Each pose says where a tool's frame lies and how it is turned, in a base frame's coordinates. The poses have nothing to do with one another.
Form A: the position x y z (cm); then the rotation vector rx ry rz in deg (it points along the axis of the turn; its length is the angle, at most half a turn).
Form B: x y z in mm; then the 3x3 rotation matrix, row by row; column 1 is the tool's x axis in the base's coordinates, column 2 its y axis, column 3 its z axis. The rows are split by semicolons. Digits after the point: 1 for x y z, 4 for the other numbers.
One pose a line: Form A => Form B
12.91 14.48 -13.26 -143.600 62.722 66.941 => 129.1 144.8 -132.6; 0.4244 -0.6816 -0.5961; -0.5505 -0.7169 0.4277; -0.7189 0.1466 -0.6795
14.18 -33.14 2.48 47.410 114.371 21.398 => 141.8 -331.4 24.8; -0.3574 0.4052 0.8415; 0.6820 0.7287 -0.0613; -0.6380 0.5520 -0.5368
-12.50 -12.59 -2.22 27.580 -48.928 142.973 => -125.0 -125.9 -22.2; -0.8347 -0.5221 0.1752; 0.3053 -0.7034 -0.6418; 0.4584 -0.4822 0.7465
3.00 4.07 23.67 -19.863 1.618 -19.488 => 30.0 40.7 236.7; 0.9429 0.3221 0.0849; -0.3317 0.8844 0.3285; 0.0307 -0.3379 0.9407
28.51 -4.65 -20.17 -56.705 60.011 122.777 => 285.1 -46.5 -201.7; -0.5762 -0.7275 -0.3724; 0.1531 -0.5437 0.8252; -0.8028 0.4185 0.4247
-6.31 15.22 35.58 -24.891 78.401 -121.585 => -63.1 152.2 355.8; -0.7839 0.2872 0.5504; -0.6199 -0.3128 -0.7196; -0.0345 -0.9053 0.4233
